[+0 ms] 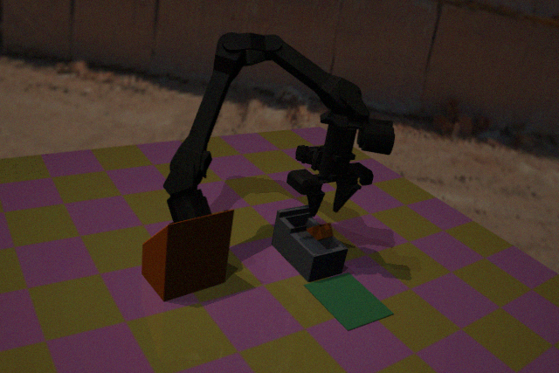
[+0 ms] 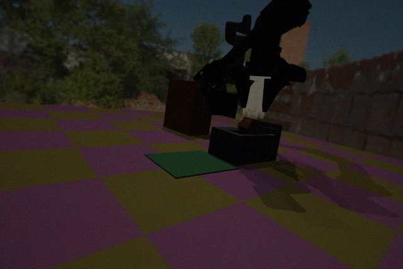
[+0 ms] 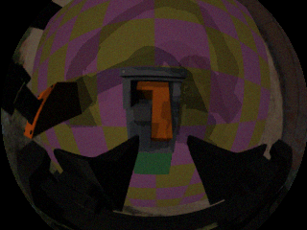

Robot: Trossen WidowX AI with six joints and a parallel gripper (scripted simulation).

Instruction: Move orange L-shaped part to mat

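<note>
My gripper tip is now 1 cm past the orange L-shaped part, 3 cm to the right of it and 8 cm above it. The rest, counted from my gripper tip: green mat 2 cm behind, 15 cm to the right, 13 cm below.
</note>
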